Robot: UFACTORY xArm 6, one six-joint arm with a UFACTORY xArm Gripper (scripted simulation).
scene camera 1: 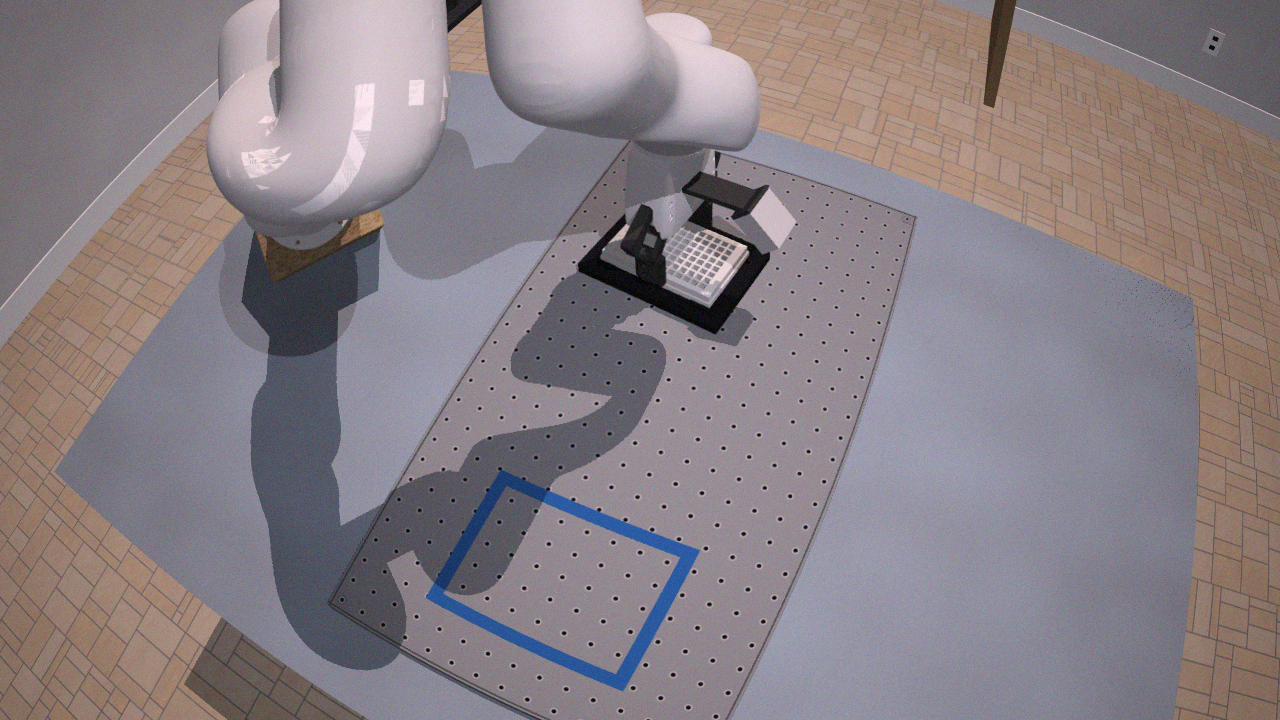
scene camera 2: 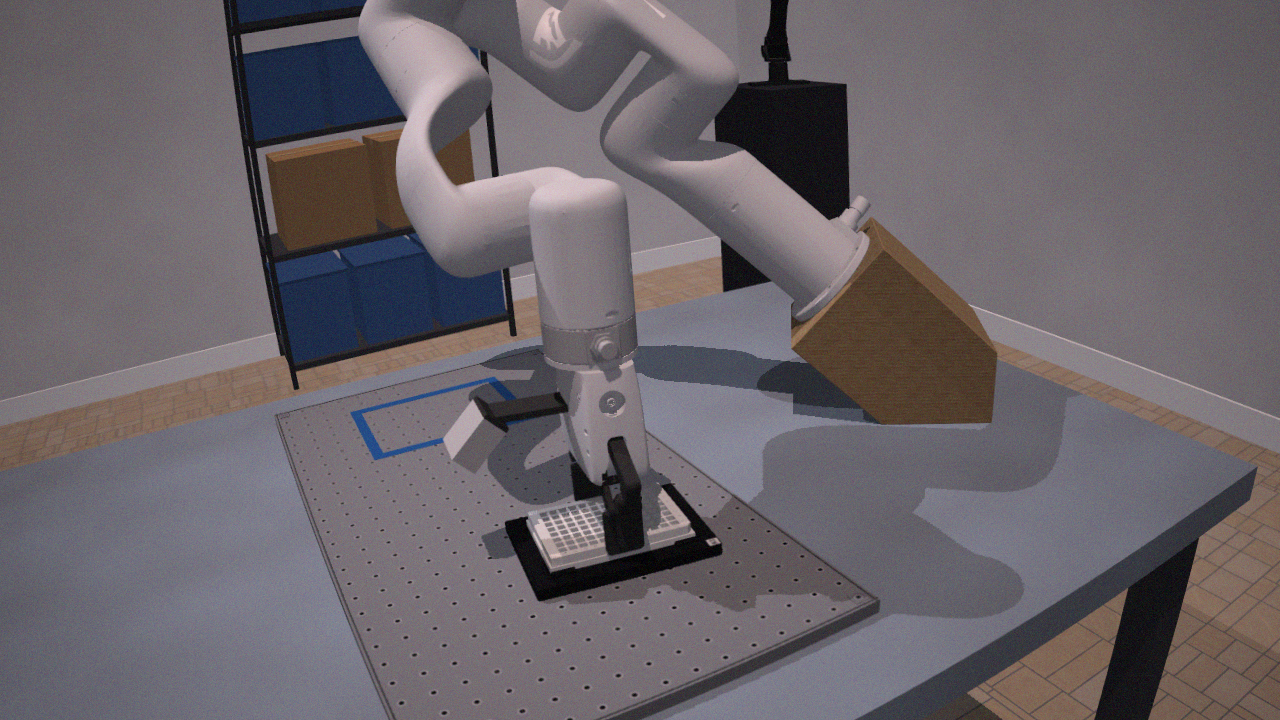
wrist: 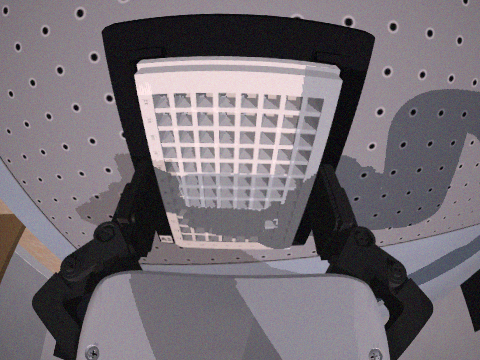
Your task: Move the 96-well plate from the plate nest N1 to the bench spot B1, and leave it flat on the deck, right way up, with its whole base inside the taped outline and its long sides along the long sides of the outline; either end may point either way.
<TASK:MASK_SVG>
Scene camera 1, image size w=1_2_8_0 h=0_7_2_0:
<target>my gripper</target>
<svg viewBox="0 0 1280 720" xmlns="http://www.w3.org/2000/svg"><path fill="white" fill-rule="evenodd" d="M632 140L634 145L631 147L628 157L625 182L625 218L627 225L630 227L621 242L620 248L626 254L635 257L636 274L643 280L661 287L666 284L666 257L662 253L667 238L673 236L686 221L710 230L712 228L713 203L735 211L731 218L761 254L779 249L795 225L796 220L767 185L751 189L719 178L717 171L715 173L715 169L718 167L721 156L720 152L704 148L696 153L684 156L662 156L642 149ZM645 233L657 236L654 248L643 244L646 236Z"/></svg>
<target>white 96-well plate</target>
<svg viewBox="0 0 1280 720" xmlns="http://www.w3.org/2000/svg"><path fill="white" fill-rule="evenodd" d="M647 233L643 244L654 248L657 237ZM626 224L603 248L600 259L637 276L635 258L627 255L620 248L621 241L629 228ZM686 221L673 236L666 240L662 254L666 257L666 284L663 288L710 308L748 258L749 251L747 251L747 246Z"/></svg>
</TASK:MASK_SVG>
